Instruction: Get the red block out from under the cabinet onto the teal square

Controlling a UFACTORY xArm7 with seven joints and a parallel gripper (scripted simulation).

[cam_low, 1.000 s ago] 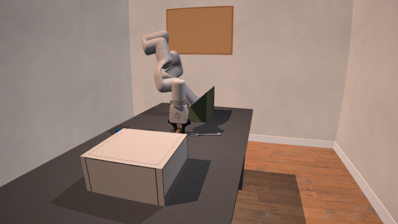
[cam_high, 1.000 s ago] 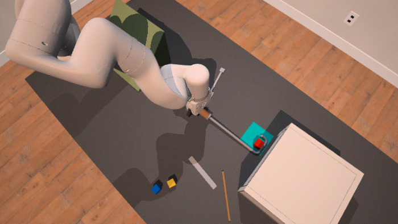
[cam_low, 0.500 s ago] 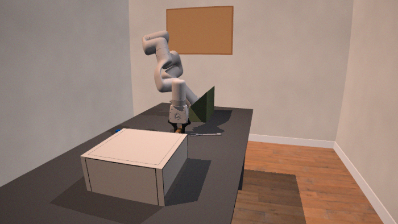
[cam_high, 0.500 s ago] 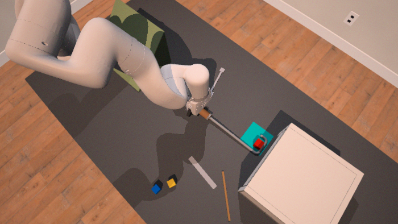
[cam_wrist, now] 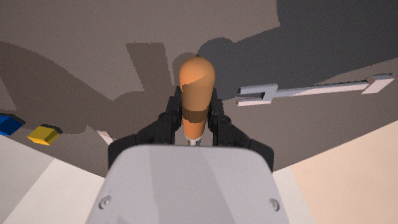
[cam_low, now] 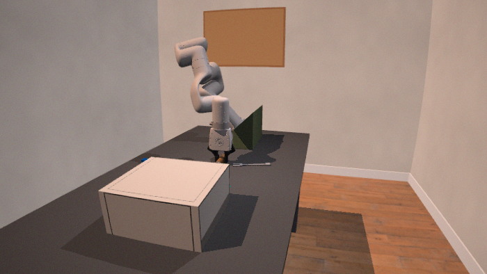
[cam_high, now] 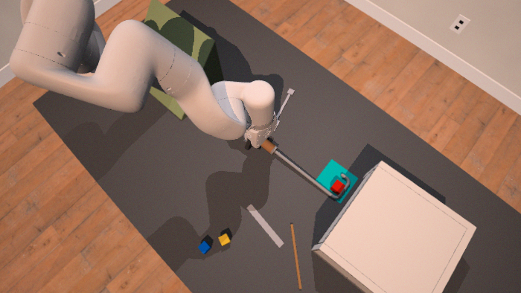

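The grey forked tool is 14 cm to the left of my hand, 3 cm behind it and 2 cm below it. The rest, counted from my hand: flat grey strip: 19 cm to the right, 19 cm ahead, 2 cm below; teal square: 26 cm ahead, 6 cm to the left, 2 cm below; hook tool: 13 cm ahead, 4 cm to the left, 1 cm below.
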